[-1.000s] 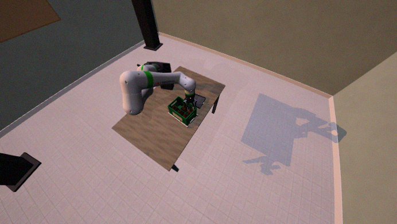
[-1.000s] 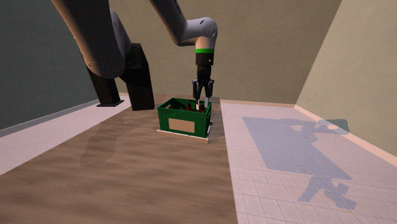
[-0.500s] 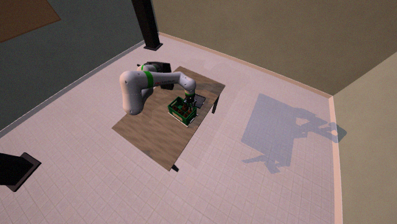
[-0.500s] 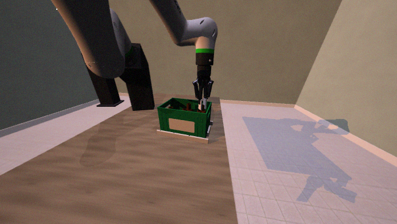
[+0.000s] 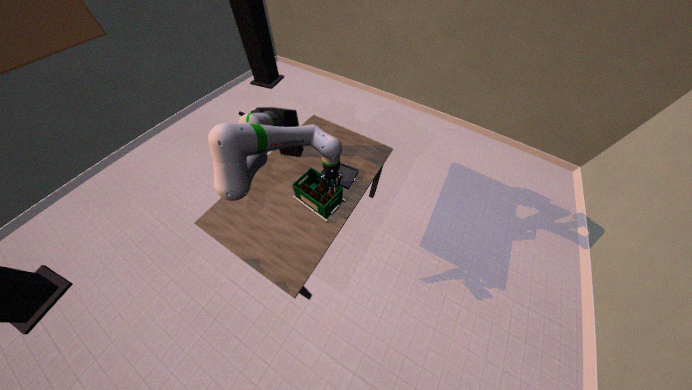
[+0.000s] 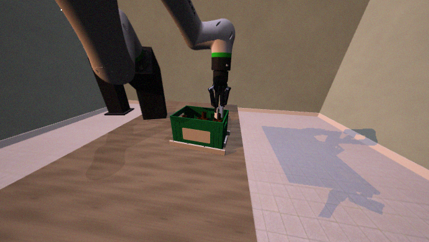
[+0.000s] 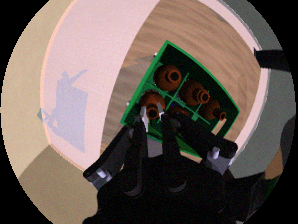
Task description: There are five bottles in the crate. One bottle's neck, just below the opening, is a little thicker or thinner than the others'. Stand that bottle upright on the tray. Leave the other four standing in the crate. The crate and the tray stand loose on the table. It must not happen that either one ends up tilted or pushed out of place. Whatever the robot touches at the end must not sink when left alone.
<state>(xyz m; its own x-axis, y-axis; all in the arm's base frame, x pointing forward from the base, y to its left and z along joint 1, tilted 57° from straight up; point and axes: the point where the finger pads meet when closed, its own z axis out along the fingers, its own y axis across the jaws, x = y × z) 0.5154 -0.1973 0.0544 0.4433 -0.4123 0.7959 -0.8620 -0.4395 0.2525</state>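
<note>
My hand is 100 mm past the green crate, 20 mm to the left of it and 90 mm above it. From my hand the other things lie so: brown bottle 110 mm behind, 60 mm to the right, 90 mm below; then dark tray 40 mm behind, 250 mm to the left, 160 mm below.
</note>
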